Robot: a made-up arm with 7 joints. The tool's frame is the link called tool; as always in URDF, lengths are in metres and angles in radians. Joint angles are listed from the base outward.
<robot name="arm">
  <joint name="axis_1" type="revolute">
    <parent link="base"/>
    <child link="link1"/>
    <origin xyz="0 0 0.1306"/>
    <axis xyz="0 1 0"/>
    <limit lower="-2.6" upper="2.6"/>
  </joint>
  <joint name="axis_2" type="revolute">
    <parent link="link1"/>
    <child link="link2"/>
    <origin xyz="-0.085 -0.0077 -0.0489"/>
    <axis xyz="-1 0 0"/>
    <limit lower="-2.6" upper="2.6"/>
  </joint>
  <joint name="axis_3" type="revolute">
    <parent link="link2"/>
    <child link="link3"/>
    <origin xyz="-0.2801 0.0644 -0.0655"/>
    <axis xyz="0 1 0"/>
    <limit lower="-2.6" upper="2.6"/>
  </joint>
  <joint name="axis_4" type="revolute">
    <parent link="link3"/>
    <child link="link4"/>
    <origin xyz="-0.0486 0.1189 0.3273"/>
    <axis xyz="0 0 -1"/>
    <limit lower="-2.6" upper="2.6"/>
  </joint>
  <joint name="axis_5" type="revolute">
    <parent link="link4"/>
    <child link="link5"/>
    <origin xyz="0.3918 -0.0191 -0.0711"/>
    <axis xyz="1 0 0"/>
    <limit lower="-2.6" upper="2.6"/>
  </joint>
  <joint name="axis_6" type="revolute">
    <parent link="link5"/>
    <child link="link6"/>
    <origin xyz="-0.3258 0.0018 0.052"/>
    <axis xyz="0 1 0"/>
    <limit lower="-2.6" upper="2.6"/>
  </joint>
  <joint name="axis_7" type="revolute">
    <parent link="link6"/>
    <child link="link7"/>
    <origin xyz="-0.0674 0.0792 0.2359"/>
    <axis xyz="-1 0 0"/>
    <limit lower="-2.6" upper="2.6"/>
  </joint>
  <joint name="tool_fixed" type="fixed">
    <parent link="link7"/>
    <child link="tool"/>
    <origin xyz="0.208 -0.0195 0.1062"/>
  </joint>
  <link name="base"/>
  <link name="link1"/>
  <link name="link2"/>
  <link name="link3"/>
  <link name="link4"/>
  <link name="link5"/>
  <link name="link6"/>
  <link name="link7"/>
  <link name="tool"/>
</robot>
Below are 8 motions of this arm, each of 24 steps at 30 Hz.
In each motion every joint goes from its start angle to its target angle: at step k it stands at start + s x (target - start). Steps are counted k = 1, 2, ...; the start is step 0. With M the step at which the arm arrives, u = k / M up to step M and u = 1 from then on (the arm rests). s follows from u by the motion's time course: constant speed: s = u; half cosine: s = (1 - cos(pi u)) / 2; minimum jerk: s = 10 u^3 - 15 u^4 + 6 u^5.
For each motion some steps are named. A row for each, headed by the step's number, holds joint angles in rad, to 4 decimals.
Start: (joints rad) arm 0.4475 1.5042 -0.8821 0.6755 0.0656 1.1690 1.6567
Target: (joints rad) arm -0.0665 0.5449 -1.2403 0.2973 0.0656 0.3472 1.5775
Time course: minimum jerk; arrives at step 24
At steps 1, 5, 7, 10, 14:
1: 0.4472 1.5035 -0.8823 0.6752 0.0656 1.1684 1.6566
5: 0.4143 1.4423 -0.9052 0.6511 0.0656 1.1160 1.6516
7: 0.3693 1.3582 -0.9366 0.6179 0.0656 1.0439 1.6446
10: 0.2693 1.1717 -1.0063 0.5444 0.0656 0.8841 1.6292
14: 0.1117 0.8774 -1.1161 0.4284 0.0656 0.6321 1.6050

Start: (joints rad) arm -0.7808 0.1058 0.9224 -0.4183 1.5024 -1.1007 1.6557
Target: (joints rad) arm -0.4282 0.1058 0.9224 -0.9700 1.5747 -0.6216 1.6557
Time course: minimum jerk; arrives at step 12
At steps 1, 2, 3, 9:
1: -0.7790 0.1058 0.9224 -0.4211 1.5028 -1.0983 1.6557
2: -0.7683 0.1058 0.9224 -0.4379 1.5050 -1.0837 1.6557
3: -0.7443 0.1058 0.9224 -0.4754 1.5099 -1.0511 1.6557
9: -0.4647 0.1058 0.9224 -0.9129 1.5672 -0.6712 1.6557

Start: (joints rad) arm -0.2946 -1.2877 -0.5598 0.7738 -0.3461 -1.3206 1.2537
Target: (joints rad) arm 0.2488 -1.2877 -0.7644 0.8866 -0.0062 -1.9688 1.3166
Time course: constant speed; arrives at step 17
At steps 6, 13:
6: -0.1028 -1.2877 -0.6320 0.8136 -0.2261 -1.5494 1.2759
13: 0.1209 -1.2877 -0.7163 0.8601 -0.0862 -1.8163 1.3018

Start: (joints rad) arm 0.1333 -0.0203 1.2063 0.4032 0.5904 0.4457 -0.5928
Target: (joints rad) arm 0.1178 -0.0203 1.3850 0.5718 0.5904 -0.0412 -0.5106
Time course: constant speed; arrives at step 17
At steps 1, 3, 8, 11, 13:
1: 0.1324 -0.0203 1.2168 0.4131 0.5904 0.4171 -0.5880
3: 0.1306 -0.0203 1.2378 0.4330 0.5904 0.3598 -0.5783
8: 0.1260 -0.0203 1.2904 0.4825 0.5904 0.2166 -0.5541
11: 0.1233 -0.0203 1.3219 0.5123 0.5904 0.1306 -0.5396
13: 0.1214 -0.0203 1.3430 0.5321 0.5904 0.0734 -0.5299

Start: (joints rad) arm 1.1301 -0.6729 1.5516 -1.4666 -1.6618 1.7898 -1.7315
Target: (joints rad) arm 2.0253 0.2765 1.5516 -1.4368 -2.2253 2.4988 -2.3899
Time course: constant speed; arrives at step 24
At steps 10, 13, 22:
10: 1.5031 -0.2773 1.5516 -1.4542 -1.8966 2.0852 -2.0058
13: 1.6150 -0.1586 1.5516 -1.4505 -1.9670 2.1738 -2.0881
22: 1.9507 0.1974 1.5516 -1.4393 -2.1783 2.4397 -2.3350

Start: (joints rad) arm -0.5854 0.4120 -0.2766 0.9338 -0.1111 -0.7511 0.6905
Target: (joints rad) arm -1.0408 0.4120 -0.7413 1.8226 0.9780 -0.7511 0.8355
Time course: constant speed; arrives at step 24
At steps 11, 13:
11: -0.7941 0.4120 -0.4896 1.3412 0.3881 -0.7511 0.7570
13: -0.8321 0.4120 -0.5283 1.4152 0.4788 -0.7511 0.7690

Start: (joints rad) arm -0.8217 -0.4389 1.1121 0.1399 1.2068 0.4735 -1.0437
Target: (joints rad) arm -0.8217 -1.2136 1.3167 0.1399 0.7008 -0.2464 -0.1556
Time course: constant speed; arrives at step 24
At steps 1, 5, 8, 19, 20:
1: -0.8217 -0.4712 1.1206 0.1399 1.1857 0.4435 -1.0067
5: -0.8217 -0.6003 1.1547 0.1399 1.1014 0.3235 -0.8587
8: -0.8217 -0.6971 1.1803 0.1399 1.0381 0.2335 -0.7477
19: -0.8217 -1.0522 1.2741 0.1399 0.8062 -0.0964 -0.3406
20: -0.8217 -1.0845 1.2826 0.1399 0.7851 -0.1264 -0.3036

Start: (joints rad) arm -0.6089 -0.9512 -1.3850 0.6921 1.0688 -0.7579 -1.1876
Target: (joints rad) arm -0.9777 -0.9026 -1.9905 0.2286 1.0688 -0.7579 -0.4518
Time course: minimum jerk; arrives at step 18
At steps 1, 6, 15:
1: -0.6095 -0.9511 -1.3860 0.6914 1.0688 -0.7579 -1.1864
6: -0.6863 -0.9410 -1.5121 0.5948 1.0688 -0.7579 -1.0332
15: -0.9646 -0.9043 -1.9690 0.2451 1.0688 -0.7579 -0.4779

